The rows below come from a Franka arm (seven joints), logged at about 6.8 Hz.
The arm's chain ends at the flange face. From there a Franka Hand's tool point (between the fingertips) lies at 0.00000 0.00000 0.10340 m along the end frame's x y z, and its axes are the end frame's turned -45 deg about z.
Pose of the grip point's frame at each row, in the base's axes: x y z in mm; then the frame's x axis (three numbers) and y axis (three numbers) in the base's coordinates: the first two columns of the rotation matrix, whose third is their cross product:
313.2 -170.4 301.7 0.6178 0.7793 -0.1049 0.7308 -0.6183 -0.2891
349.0 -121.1 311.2 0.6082 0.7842 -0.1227 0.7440 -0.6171 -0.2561
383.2 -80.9 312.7 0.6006 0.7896 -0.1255 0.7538 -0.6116 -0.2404
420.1 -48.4 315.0 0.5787 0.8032 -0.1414 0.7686 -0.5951 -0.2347
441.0 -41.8 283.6 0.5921 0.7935 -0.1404 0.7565 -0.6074 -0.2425
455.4 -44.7 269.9 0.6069 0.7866 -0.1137 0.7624 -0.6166 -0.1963
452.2 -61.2 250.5 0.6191 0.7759 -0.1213 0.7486 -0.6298 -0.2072
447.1 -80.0 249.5 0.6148 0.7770 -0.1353 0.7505 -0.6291 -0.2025
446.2 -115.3 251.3 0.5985 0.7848 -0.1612 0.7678 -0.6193 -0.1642
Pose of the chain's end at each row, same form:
343.2 -180.9 400.1 0.9536 0.1138 -0.2786 0.0799 -0.9883 -0.1302
377.6 -127.8 410.3 0.9561 0.1182 -0.2679 0.0960 -0.9909 -0.0943
410.8 -86.0 412.2 0.9577 0.1259 -0.2587 0.1083 -0.9908 -0.0812
448.3 -51.2 414.4 0.9527 0.1471 -0.2659 0.1343 -0.9887 -0.0660
469.7 -45.7 382.9 0.9536 0.1316 -0.2708 0.1162 -0.9906 -0.0722
478.6 -48.1 370.6 0.9682 0.1202 -0.2192 0.1100 -0.9922 -0.0584
476.7 -65.1 350.9 0.9671 0.1033 -0.2323 0.0916 -0.9940 -0.0607
472.2 -82.4 349.8 0.9654 0.1046 -0.2389 0.0960 -0.9943 -0.0475
469.8 -112.7 351.9 0.9661 0.1170 -0.2301 0.1197 -0.9928 -0.0021

